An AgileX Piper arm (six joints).
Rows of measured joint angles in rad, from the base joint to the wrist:
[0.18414, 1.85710, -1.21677, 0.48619, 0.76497, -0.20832]
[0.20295, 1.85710, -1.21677, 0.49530, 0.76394, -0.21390]
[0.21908, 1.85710, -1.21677, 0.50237, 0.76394, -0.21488]
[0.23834, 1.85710, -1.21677, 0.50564, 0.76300, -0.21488]
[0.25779, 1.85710, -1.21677, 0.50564, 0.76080, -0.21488]
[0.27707, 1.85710, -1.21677, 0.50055, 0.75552, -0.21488]
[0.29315, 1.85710, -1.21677, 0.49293, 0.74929, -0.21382]
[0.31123, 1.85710, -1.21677, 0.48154, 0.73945, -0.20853]
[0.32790, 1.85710, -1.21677, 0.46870, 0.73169, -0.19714]
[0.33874, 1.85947, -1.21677, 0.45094, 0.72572, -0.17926]
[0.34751, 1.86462, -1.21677, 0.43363, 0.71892, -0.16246]
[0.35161, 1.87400, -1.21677, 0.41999, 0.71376, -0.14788]
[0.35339, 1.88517, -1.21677, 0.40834, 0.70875, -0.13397]
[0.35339, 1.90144, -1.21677, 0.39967, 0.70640, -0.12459]
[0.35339, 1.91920, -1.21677, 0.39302, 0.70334, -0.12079]
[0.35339, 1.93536, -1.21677, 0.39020, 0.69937, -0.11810]
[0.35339, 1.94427, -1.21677, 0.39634, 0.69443, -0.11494]
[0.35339, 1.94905, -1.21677, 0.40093, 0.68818, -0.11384]
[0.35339, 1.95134, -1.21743, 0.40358, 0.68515, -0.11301]
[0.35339, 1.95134, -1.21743, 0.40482, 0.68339, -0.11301]
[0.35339, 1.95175, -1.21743, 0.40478, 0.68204, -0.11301]
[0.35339, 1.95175, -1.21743, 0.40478, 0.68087, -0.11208]
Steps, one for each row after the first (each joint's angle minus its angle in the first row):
[0.01881, 0.00000, 0.00000, 0.00911, -0.00103, -0.00558]
[0.03494, 0.00000, 0.00000, 0.01618, -0.00103, -0.00656]
[0.05420, 0.00000, 0.00000, 0.01945, -0.00197, -0.00656]
[0.07365, 0.00000, 0.00000, 0.01945, -0.00417, -0.00656]
[0.09293, 0.00000, 0.00000, 0.01436, -0.00945, -0.00656]
[0.10901, 0.00000, 0.00000, 0.00674, -0.01568, -0.00550]
[0.12709, 0.00000, 0.00000, -0.00465, -0.02552, -0.00021]
[0.14376, 0.00000, 0.00000, -0.01749, -0.03328, 0.01118]
[0.15460, 0.00237, 0.00000, -0.03525, -0.03925, 0.02906]
[0.16337, 0.00752, 0.00000, -0.05256, -0.04605, 0.04586]
[0.16747, 0.01690, 0.00000, -0.06620, -0.05121, 0.06044]
[0.16925, 0.02807, 0.00000, -0.07785, -0.05622, 0.07435]
[0.16925, 0.04434, 0.00000, -0.08652, -0.05857, 0.08373]
[0.16925, 0.06210, 0.00000, -0.09317, -0.06163, 0.08753]
[0.16925, 0.07826, 0.00000, -0.09599, -0.06560, 0.09022]
[0.16925, 0.08717, 0.00000, -0.08985, -0.07054, 0.09338]
[0.16925, 0.09195, 0.00000, -0.08526, -0.07679, 0.09448]
[0.16925, 0.09424, -0.00066, -0.08261, -0.07982, 0.09531]
[0.16925, 0.09424, -0.00066, -0.08137, -0.08158, 0.09531]
[0.16925, 0.09465, -0.00066, -0.08141, -0.08293, 0.09531]
[0.16925, 0.09465, -0.00066, -0.08141, -0.08410, 0.09624]

